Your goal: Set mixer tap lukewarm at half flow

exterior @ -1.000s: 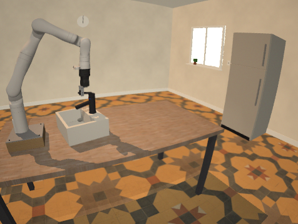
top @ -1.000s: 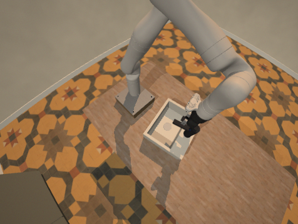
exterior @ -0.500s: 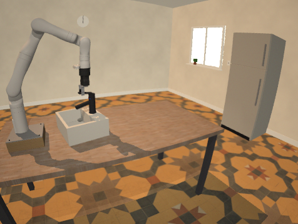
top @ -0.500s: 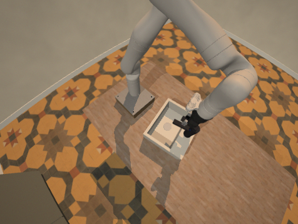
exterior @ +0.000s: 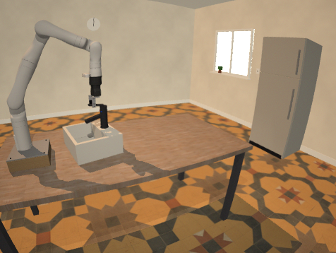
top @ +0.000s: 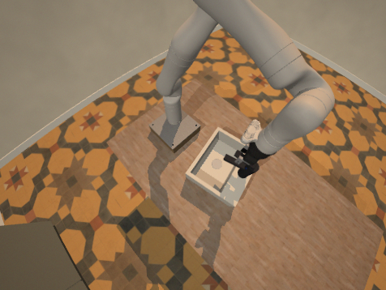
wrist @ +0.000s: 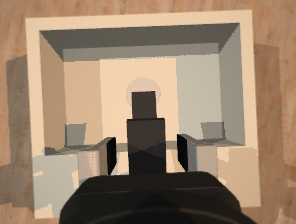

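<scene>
Right now the black lever is 20 mm ahead of my hand and 10 mm below it. From my hand the other things lie so: sink basin (50 mm behind, 10 mm to the right, 250 mm below); black mixer tap (50 mm ahead, 10 mm to the left, 60 mm below).
</scene>
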